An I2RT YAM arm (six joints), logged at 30 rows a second.
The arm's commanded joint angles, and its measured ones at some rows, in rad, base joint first. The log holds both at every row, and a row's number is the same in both.
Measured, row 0:
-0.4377, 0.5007, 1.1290, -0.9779, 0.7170, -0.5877
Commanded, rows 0 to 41:
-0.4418, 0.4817, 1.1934, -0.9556, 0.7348, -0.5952
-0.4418, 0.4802, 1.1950, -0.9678, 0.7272, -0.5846
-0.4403, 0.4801, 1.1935, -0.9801, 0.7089, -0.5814
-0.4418, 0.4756, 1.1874, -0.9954, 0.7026, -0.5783
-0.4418, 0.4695, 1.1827, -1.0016, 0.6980, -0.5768
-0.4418, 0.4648, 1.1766, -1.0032, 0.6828, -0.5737
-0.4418, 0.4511, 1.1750, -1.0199, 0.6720, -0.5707
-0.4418, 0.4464, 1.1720, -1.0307, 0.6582, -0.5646
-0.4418, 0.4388, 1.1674, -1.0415, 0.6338, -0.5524
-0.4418, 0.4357, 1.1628, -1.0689, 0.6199, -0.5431
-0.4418, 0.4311, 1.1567, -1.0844, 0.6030, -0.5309
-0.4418, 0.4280, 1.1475, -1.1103, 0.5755, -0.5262
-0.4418, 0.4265, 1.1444, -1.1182, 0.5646, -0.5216
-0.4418, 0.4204, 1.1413, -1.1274, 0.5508, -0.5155
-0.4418, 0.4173, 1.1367, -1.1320, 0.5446, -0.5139
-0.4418, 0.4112, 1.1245, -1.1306, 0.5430, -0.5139
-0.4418, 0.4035, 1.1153, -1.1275, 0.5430, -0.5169
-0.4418, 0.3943, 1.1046, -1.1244, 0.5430, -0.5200
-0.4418, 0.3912, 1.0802, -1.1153, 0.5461, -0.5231
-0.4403, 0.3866, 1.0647, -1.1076, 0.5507, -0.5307
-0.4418, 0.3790, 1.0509, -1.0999, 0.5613, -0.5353
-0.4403, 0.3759, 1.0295, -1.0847, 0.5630, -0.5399
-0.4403, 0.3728, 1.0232, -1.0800, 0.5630, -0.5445
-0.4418, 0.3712, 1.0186, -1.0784, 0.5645, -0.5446
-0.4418, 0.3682, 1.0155, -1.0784, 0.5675, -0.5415
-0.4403, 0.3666, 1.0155, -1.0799, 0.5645, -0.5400
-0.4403, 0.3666, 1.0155, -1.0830, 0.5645, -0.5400
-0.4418, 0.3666, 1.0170, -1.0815, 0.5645, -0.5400
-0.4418, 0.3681, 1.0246, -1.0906, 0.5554, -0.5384
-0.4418, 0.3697, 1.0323, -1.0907, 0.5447, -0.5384
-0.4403, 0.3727, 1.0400, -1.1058, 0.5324, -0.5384
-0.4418, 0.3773, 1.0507, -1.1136, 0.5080, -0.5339
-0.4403, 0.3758, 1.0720, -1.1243, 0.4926, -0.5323
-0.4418, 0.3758, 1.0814, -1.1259, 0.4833, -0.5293
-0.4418, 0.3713, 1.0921, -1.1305, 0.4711, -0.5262
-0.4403, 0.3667, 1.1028, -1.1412, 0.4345, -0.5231
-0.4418, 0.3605, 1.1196, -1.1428, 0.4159, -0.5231
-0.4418, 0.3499, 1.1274, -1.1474, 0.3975, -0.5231
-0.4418, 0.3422, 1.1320, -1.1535, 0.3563, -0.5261
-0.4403, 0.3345, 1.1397, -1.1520, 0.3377, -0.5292
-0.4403, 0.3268, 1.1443, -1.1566, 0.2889, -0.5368
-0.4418, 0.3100, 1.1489, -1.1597, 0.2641, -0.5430
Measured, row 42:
-0.4404, 0.3603, 1.0912, -1.1286, 0.4255, -0.5312
